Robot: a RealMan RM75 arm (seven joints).
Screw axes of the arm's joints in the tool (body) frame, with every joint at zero. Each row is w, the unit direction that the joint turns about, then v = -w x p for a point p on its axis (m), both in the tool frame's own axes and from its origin. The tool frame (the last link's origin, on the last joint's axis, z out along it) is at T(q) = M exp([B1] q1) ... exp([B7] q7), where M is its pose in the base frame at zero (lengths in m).
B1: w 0 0 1 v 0 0 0
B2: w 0 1 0 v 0.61 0 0
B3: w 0 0 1 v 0 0 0
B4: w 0 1 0 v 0.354 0 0
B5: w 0 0 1 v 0 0 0
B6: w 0 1 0 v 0.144 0 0
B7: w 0 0 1 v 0 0 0
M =
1 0 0 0
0 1 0 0
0 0 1 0.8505
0 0 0 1
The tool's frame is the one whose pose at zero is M.
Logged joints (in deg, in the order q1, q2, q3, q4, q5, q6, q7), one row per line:
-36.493, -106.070, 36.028, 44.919, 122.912, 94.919, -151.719
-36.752, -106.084, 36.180, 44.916, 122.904, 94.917, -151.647
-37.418, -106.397, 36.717, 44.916, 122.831, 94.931, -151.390
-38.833, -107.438, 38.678, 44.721, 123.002, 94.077, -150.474
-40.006, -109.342, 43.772, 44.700, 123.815, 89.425, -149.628
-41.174, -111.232, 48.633, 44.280, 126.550, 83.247, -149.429
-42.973, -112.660, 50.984, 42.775, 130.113, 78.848, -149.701
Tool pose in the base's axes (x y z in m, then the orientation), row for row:
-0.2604, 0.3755, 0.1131, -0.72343, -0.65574, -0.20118, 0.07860
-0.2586, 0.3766, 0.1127, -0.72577, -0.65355, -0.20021, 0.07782
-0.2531, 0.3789, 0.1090, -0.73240, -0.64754, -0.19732, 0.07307
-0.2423, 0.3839, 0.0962, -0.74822, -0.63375, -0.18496, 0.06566
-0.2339, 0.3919, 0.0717, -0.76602, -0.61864, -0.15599, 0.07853
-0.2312, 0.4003, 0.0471, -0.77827, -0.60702, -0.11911, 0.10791
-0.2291, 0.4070, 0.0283, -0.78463, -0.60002, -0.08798, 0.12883
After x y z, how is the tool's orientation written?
As a quaternion, x y z w.
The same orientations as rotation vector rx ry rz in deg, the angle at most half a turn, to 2 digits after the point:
-124.08, -112.47, -34.51
-124.54, -112.14, -34.35
-126.03, -111.43, -33.95
-129.33, -109.54, -31.97
-131.39, -106.11, -26.76
-131.21, -102.34, -20.08
-130.71, -99.95, -14.66

